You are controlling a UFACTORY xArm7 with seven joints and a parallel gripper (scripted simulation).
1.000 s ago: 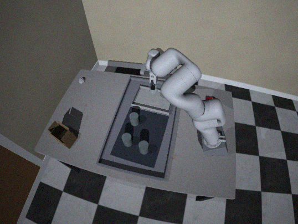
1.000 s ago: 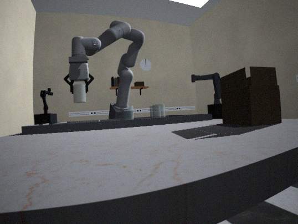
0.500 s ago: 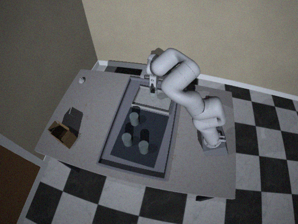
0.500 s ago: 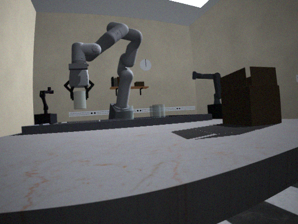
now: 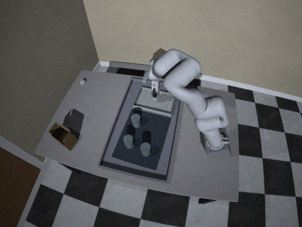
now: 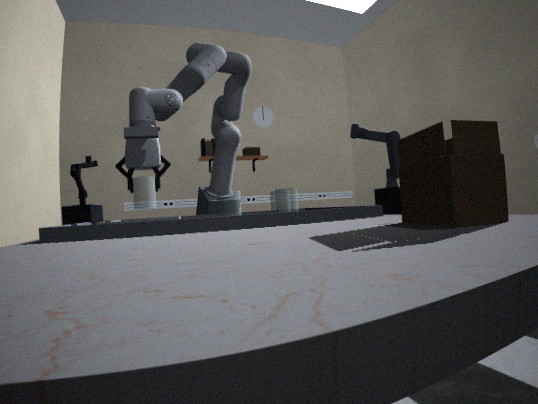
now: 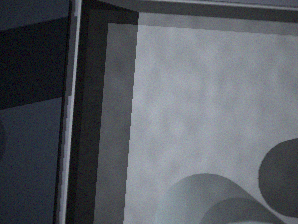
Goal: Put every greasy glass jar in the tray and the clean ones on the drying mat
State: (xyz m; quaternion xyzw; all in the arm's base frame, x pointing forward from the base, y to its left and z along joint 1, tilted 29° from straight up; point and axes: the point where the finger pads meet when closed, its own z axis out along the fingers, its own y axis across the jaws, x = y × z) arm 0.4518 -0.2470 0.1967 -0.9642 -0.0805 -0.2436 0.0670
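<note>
Right now the light grey tray is 110 mm below my hand. Also, from my hand: dark drying mat (320 mm to the left, 120 mm below, 40 mm behind); then red object (440 mm behind, 210 mm to the right, 110 mm below); then round object (730 mm ahead, 110 mm below, 50 mm to the left).
</note>
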